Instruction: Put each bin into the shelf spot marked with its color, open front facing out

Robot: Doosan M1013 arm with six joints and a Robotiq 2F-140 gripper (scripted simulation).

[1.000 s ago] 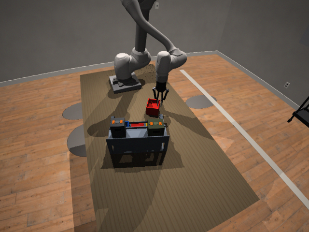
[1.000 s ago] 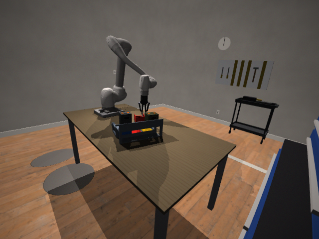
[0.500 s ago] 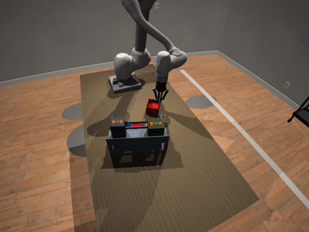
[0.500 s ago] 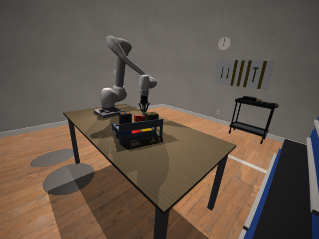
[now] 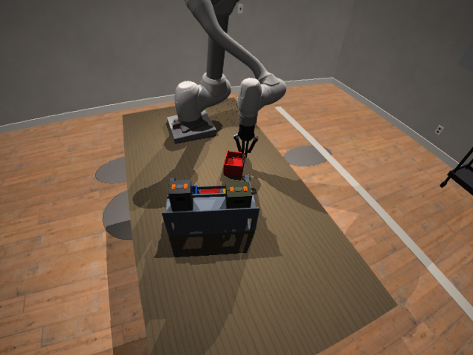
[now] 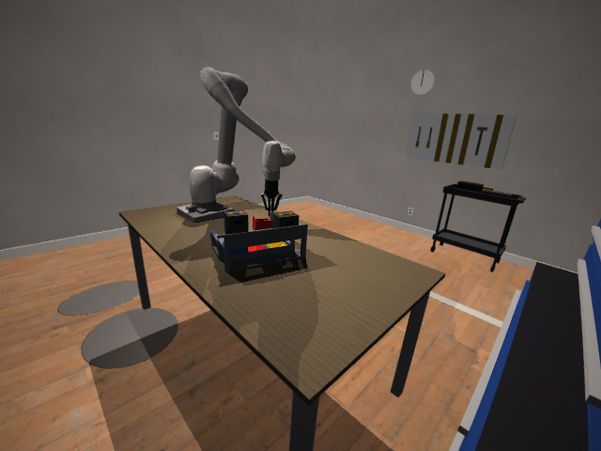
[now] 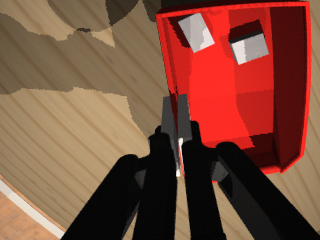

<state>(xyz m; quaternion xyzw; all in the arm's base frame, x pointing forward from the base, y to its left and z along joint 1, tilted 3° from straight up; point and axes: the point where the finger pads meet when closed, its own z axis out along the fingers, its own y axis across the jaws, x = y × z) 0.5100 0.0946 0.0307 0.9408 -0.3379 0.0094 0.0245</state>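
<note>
Now: hand 3 cm past the red bin, 3 cm to the left of it and 4 cm above it. Also, from my hand: green toolbox: 28 cm ahead, 22 cm to the right, 7 cm above; then dark box: 17 cm ahead, 42 cm to the right, 9 cm above; then blue bin: 9 cm ahead, 38 cm to the right, 3 cm below.
</note>
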